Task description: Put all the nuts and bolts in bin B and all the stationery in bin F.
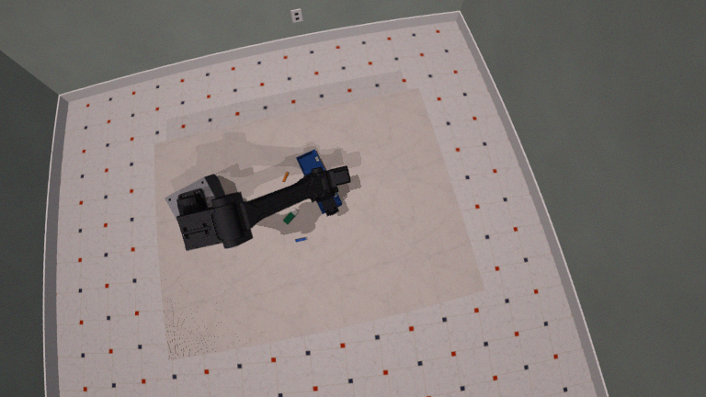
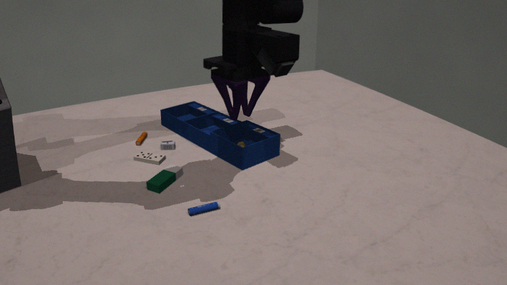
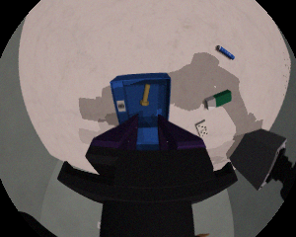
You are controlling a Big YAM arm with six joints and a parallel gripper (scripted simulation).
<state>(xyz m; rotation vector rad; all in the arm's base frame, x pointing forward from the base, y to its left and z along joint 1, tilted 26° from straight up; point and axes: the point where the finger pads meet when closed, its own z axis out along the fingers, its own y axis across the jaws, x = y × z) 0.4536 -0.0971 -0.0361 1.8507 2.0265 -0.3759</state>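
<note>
My hand is 10 cm past the grey metal piece, 9 cm to the right of it and 7 cm above it. Also, from my hand: brass bolt 6 cm below; blue three-part bin 8 cm to the left, 6 cm below; green block 14 cm behind, 1 cm to the right, 7 cm below.
</note>
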